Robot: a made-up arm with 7 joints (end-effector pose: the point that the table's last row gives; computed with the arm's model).
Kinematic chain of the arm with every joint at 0, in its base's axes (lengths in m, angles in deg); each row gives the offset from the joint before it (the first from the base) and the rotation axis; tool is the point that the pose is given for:
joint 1: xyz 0 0 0.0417 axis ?
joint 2: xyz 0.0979 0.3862 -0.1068 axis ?
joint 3: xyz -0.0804 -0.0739 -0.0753 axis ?
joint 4: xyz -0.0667 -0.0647 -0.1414 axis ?
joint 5: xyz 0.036 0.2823 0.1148 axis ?
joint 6: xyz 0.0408 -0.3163 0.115 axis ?
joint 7: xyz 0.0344 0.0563 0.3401 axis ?
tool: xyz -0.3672 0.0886 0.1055
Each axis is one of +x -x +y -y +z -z.
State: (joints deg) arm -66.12 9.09 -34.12 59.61 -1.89 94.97 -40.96
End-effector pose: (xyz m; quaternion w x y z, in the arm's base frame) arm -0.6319 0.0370 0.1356 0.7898 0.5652 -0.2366 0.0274
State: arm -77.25 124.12 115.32 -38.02 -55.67 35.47 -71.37
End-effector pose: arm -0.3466 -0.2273 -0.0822 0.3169 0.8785 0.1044 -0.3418
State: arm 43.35 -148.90 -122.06 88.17 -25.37 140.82 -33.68
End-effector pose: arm 0.4202 0.5572 0.2375 0.4971 0.2287 0.7870 0.2850
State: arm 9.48 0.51 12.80 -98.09 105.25 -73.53 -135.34
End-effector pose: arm 0.2838 -0.4096 -0.2044 0.1919 0.4678 0.5501 -0.6646
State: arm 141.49 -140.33 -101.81 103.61 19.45 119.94 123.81
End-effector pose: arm 0.2673 0.5487 0.6092 0.3397 -0.0803 0.3020 0.8871
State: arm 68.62 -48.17 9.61 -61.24 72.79 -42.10 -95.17
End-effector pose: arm 0.5325 -0.0457 0.0480 0.5219 0.6667 0.5189 -0.1175
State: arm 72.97 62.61 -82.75 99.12 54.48 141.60 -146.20
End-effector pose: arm -0.3092 -0.1659 0.2627 0.8481 0.4659 -0.2134 0.1345
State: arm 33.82 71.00 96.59 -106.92 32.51 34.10 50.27
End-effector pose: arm 0.2345 0.6528 -0.2379 0.3473 -0.7252 0.0990 -0.5863
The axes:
joint 1: -y
joint 2: -x
joint 3: +y
joint 4: +z
joint 5: +x
joint 6: -y
joint 7: +z

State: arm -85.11 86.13 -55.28 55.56 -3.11 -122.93 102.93
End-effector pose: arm -0.0702 0.6221 -0.3743 0.2924 0.2180 -0.9191 -0.1490
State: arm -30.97 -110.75 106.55 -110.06 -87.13 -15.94 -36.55
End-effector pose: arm -0.3145 1.2903 -0.0447 0.4416 -0.6507 0.3808 0.4864
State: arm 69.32 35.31 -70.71 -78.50 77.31 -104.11 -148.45
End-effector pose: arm -0.2925 0.2906 0.6410 0.7246 0.4760 -0.1905 -0.4605
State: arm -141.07 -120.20 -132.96 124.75 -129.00 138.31 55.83
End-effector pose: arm 0.1465 1.1758 0.2200 0.3373 -0.2187 0.1687 -0.9000
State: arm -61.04 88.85 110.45 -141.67 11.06 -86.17 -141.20
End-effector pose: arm 0.4328 0.7235 0.4112 0.6131 -0.1786 0.6819 0.3567
